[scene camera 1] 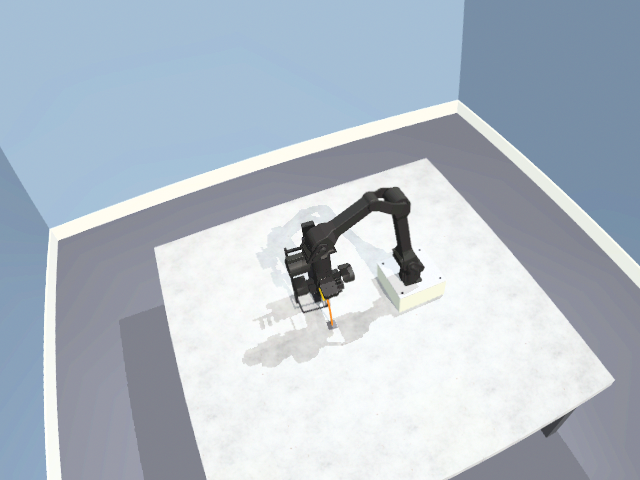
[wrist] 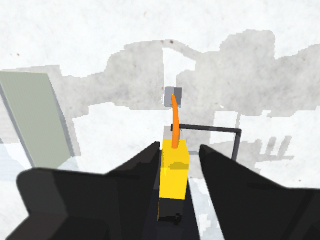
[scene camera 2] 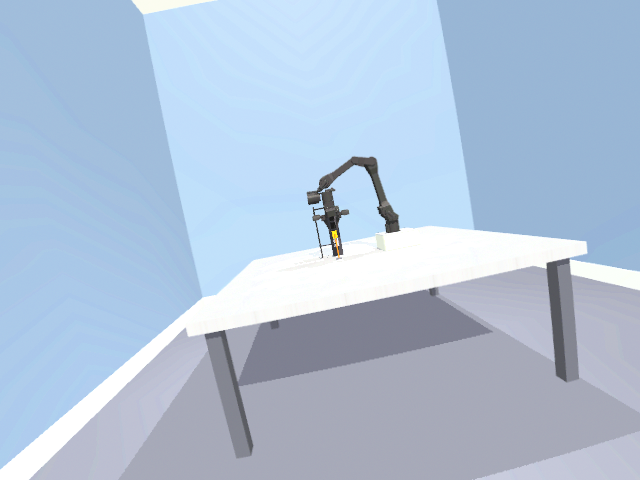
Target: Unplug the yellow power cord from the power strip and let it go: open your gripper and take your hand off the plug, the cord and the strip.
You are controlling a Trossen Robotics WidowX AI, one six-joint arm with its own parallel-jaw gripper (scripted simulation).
Labels:
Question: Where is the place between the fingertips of my gripper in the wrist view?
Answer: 179, 147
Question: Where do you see a yellow plug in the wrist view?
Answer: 174, 162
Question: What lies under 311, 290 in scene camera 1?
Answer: My gripper.

